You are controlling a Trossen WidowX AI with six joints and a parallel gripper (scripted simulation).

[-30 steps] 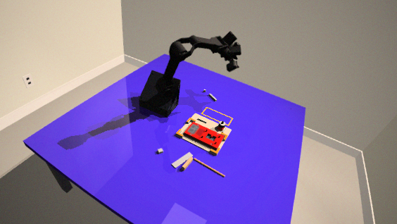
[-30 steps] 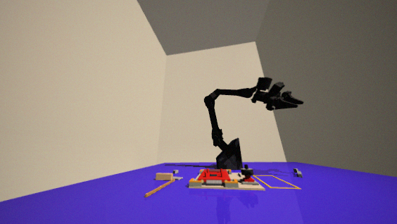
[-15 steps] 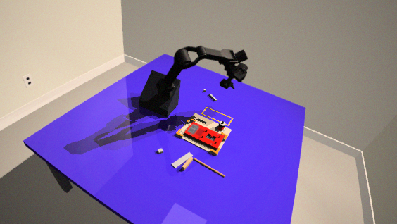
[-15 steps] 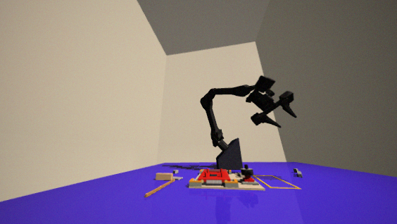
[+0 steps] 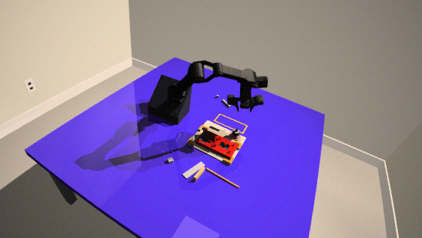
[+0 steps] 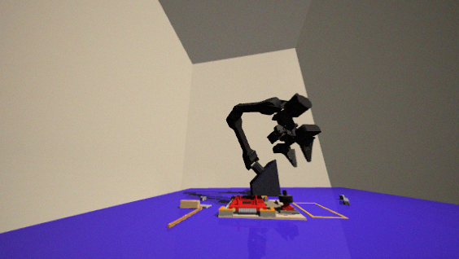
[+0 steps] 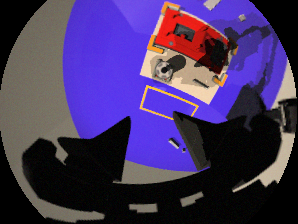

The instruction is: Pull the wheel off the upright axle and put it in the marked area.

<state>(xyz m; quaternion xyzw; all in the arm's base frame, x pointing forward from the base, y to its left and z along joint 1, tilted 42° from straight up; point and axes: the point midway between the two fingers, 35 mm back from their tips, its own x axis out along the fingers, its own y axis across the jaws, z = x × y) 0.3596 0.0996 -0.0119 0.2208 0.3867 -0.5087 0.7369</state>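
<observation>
Right now my gripper tip is 7 cm to the left of the grey wheel and 10 cm above it. The rest, counted from my gripper tip: upright axle 7 cm to the right, 10 cm below; thin wooden stick 4 cm ahead, 36 cm to the right, 13 cm below; wooden block 6 cm behind, 40 cm to the right, 12 cm below.
</observation>
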